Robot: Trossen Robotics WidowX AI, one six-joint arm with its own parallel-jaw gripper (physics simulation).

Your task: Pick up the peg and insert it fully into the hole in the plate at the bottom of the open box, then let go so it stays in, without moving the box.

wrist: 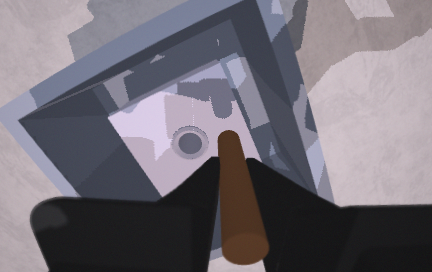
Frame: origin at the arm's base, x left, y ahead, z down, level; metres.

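Seen in the pictures: gripper, fingertip midpoint: (231,165).
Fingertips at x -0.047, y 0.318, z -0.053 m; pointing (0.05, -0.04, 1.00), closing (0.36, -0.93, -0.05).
Note:
A point is followed by its place in that frame.
A brown round peg (235,195) {x -0.056, y 0.319, z -0.088 m} is held between the two black fingers of my gripper (231,165) {x -0.047, y 0.318, z -0.053 m}, which is shut on it. The peg's far end shows over the pale bottom of the box, to the right of the hole. The open blue-grey box (115,42) {x -0.121, y 0.352, z -0.037 m} lies below the gripper, turned at an angle. The pale plate (145,122) {x -0.070, y 0.371, z 0.003 m} lies at its bottom, and the round hole (190,143) {x -0.034, y 0.350, z 0.022 m} with a raised-looking ring sits left of the peg's far end. The fingers hide the near part of the box. The peg's height above the plate is hard to tell.
The box's right wall (275,75) {x -0.077, y 0.279, z -0.026 m} and left wall (65,145) {x -0.079, y 0.420, z -0.019 m} stand around the plate, with the right wall close to the peg's right side. The pale mottled table (370,125) {x 0.031, y 0.159, z 0.060 m} surrounds the box. Dark shadows fall on the table at the top and across the plate.

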